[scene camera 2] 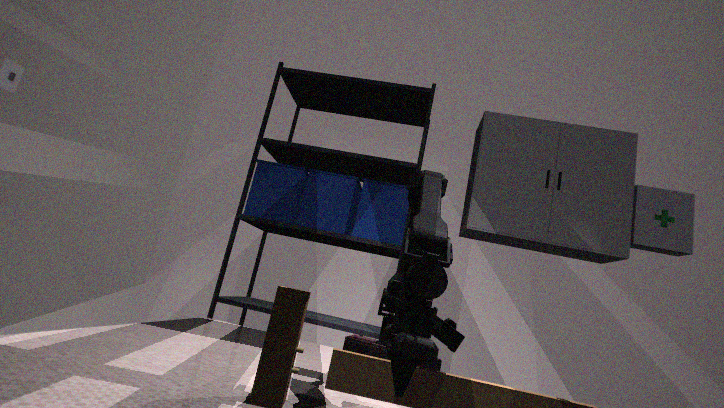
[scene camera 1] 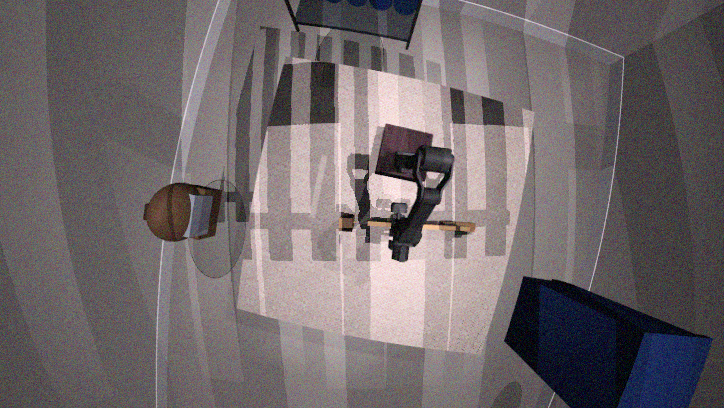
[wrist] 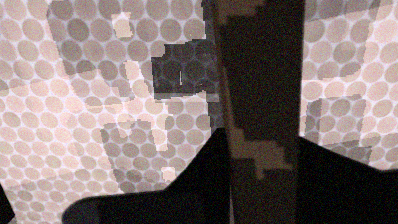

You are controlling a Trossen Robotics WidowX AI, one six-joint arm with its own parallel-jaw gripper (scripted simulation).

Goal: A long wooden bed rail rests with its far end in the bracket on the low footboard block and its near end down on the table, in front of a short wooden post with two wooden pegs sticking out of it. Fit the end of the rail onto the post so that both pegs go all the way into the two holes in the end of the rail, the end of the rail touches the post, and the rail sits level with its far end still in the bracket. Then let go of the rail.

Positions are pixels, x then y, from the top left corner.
Labels:
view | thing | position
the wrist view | my gripper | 243,133
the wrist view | long wooden rail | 260,57

